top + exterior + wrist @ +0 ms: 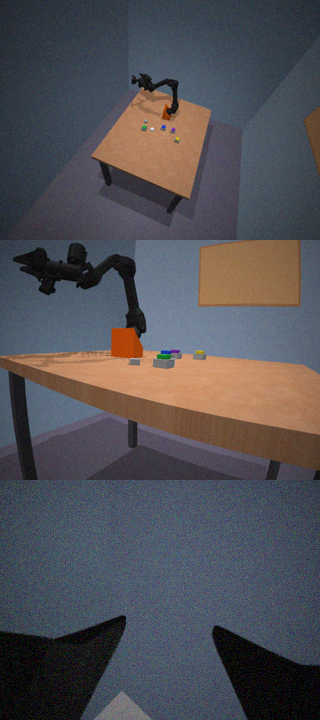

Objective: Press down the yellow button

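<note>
My gripper tip is now 480 mm short of the yellow button, 570 mm to the right of it and 280 mm above it. The rest, counted from my gripper tip: white block (420 mm ahead, 300 mm to the left, 310 mm below); grey block (340 mm ahead, 220 mm to the left, 310 mm below); green button (440 mm ahead, 220 mm to the left, 280 mm below).
</note>
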